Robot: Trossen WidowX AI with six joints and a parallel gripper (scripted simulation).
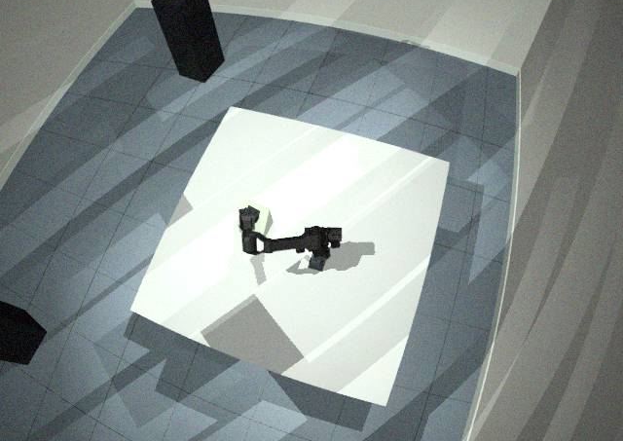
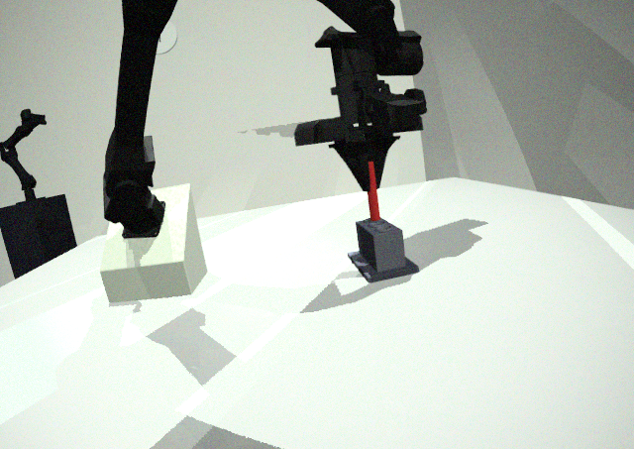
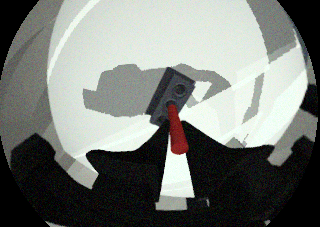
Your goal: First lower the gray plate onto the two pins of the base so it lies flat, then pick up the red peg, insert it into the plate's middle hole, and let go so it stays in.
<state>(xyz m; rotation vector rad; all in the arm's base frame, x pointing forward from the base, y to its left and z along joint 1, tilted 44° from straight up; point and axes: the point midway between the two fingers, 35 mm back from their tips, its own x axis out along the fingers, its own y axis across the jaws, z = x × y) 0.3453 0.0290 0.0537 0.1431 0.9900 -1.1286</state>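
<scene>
My gripper tip is now 6 cm above the gray plate. Also, from my gripper tip: red peg: right at my gripper tip; base: 10 cm below.
</scene>
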